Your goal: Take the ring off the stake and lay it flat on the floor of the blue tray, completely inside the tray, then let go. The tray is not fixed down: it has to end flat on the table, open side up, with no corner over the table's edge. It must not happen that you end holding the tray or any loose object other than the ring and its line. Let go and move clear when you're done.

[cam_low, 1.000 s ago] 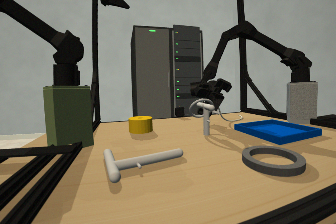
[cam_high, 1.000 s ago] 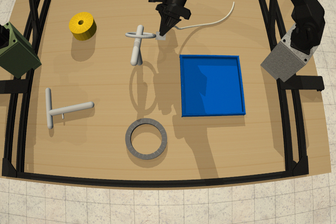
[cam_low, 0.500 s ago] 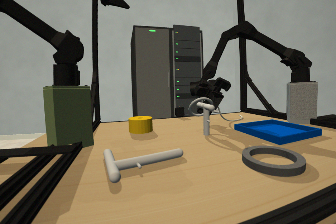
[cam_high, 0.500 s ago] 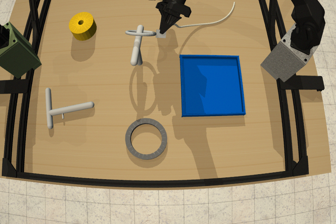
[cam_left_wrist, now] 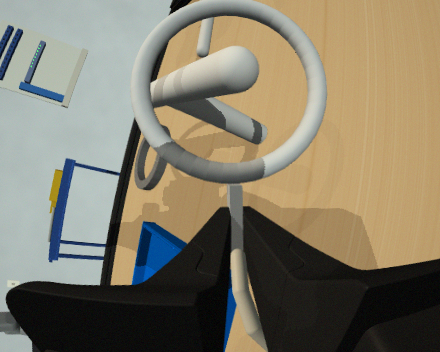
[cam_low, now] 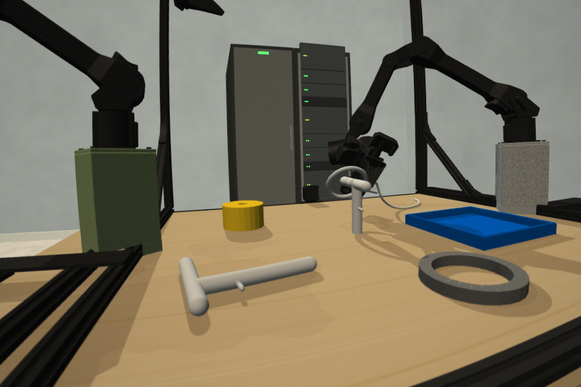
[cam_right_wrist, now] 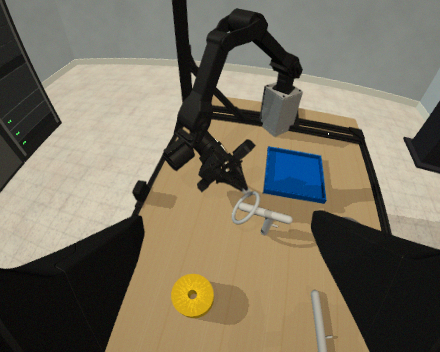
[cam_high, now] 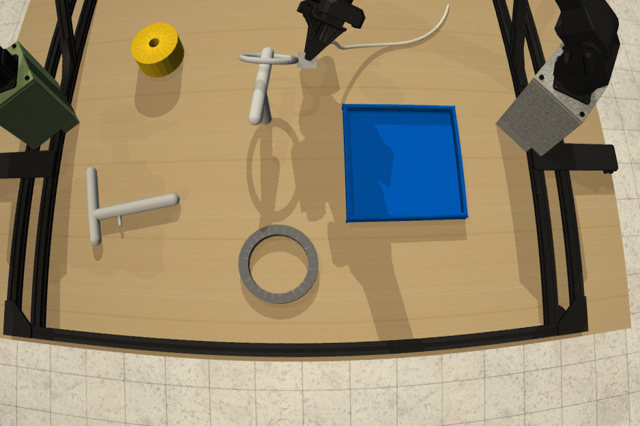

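The blue tray lies 17 cm ahead of my left hand, 15 cm to the left of it and 8 cm below it. From my left hand the other things lie so: yellow cylinder: 4 cm behind, 29 cm to the right, 7 cm below; then t-shaped peg: 26 cm ahead, 33 cm to the right, 8 cm below.
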